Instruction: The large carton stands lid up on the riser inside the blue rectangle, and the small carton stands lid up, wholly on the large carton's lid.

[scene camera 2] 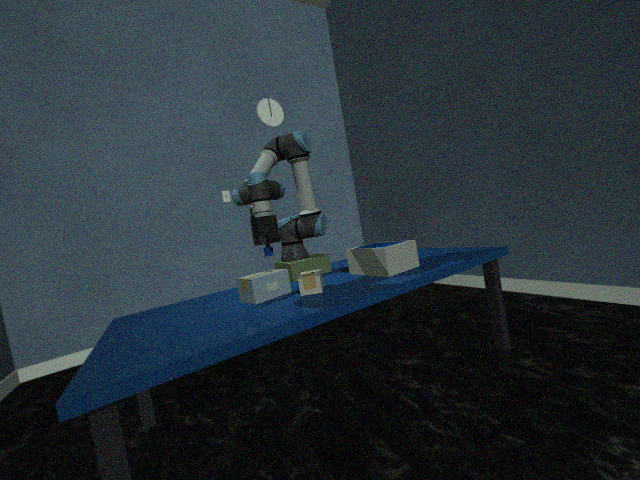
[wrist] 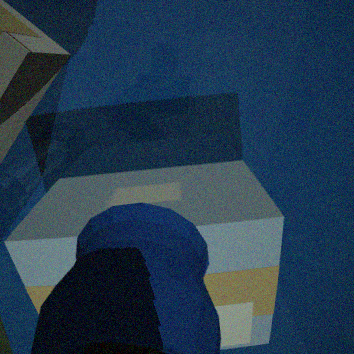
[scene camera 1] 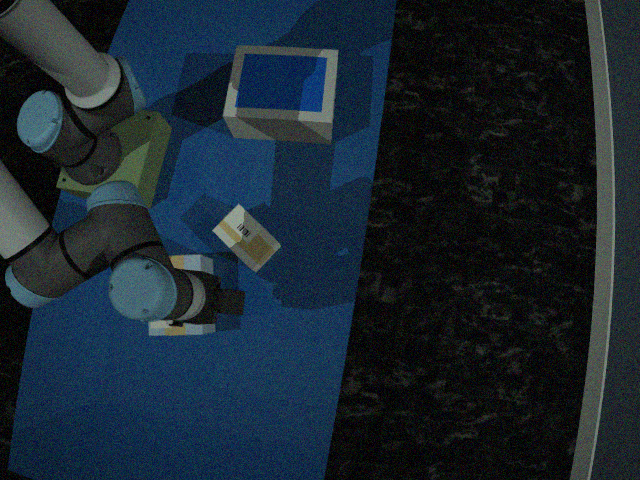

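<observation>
The large carton (scene camera 1: 199, 263) (scene camera 2: 271, 287) (wrist: 240, 247) lies on the table below my tool, partly hidden by the arm in scene camera 1. Its upper face shows a tan band and a pale label in the wrist view. My suction gripper (scene camera 2: 268, 251) (wrist: 142, 220) is open, with its blue cup above the large carton and a gap between them; the cup is hidden in scene camera 1. The small carton (scene camera 1: 247, 238) (scene camera 2: 310, 284) (wrist: 14, 67) stands on the table beside it, turned at an angle, its upper face showing tape and a barcode. The pale riser (scene camera 1: 294, 130) (scene camera 2: 404, 259) bears the blue rectangle (scene camera 1: 281, 82) (scene camera 2: 379, 244).
The green arm base (scene camera 1: 160, 149) (scene camera 2: 320, 265) stands on the blue table (scene camera 1: 180, 403) (scene camera 2: 170, 338), between the riser and the large carton along the table's length, towards its rear edge. The small carton is close to the large carton on the riser's side. Shadows cross the table.
</observation>
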